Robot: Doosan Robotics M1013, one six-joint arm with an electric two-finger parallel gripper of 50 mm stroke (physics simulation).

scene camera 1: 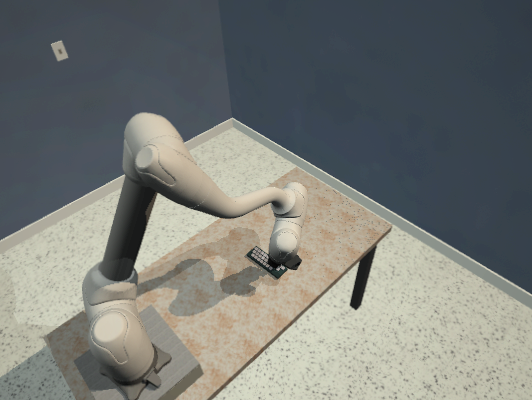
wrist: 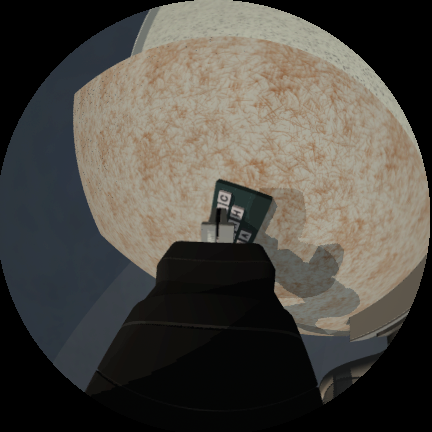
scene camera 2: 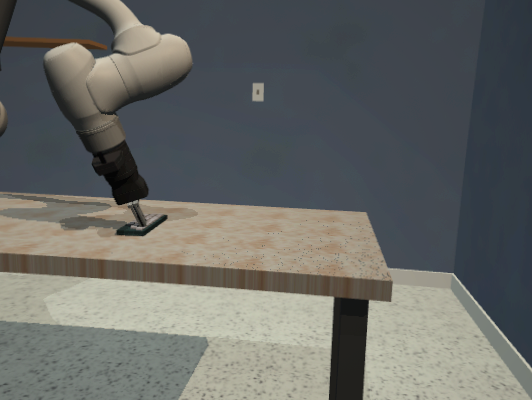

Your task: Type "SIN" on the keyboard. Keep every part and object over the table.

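Pixels of known places: gripper, fingertip midpoint: (wrist: 218,216) (scene camera 2: 143,224); arm's base at its link origin: (scene camera 1: 136,364).
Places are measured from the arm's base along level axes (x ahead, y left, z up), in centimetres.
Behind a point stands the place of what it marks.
Observation:
A small dark green keyboard (scene camera 1: 278,275) {x 61.8, y -17.4, z -7.9 cm} (scene camera 2: 131,232) {x 64.3, y -18.3, z -8.3 cm} (wrist: 259,210) {x 61.8, y -16.3, z -7.9 cm} with pale keys lies flat on the table. In the wrist view the C key (wrist: 224,199) {x 65.8, y -17.0, z -7.4 cm}, the H key (wrist: 236,213) {x 64.2, y -15.5, z -7.4 cm} and the A key (wrist: 244,237) {x 62.8, y -12.3, z -7.4 cm} show near one end. My gripper (scene camera 2: 142,224) {x 66.3, y -14.7, z -7.1 cm} (wrist: 218,216) {x 66.3, y -14.7, z -7.1 cm} is shut and empty. It leans over the keyboard, with its fingertips low at the keys just beside C and H. Whether a key is pressed I cannot tell. The fingers and the gripper body hide the other keys in the wrist view. No S, I or N can be read there.
The table (scene camera 1: 345,220) {x 106.9, y -26.6, z -9.2 cm} (scene camera 2: 300,240) {x 103.4, y -20.3, z -9.1 cm} (wrist: 165,110) {x 74.4, y -27.2, z -9.1 cm} has a mottled top. Its long edge runs beyond the keyboard in scene camera 1. The robot's base stands on a grey block (scene camera 1: 172,345) {x 12.1, y -5.6, z 0.1 cm} at the table's other end. The arm's shadow falls beside the keyboard.

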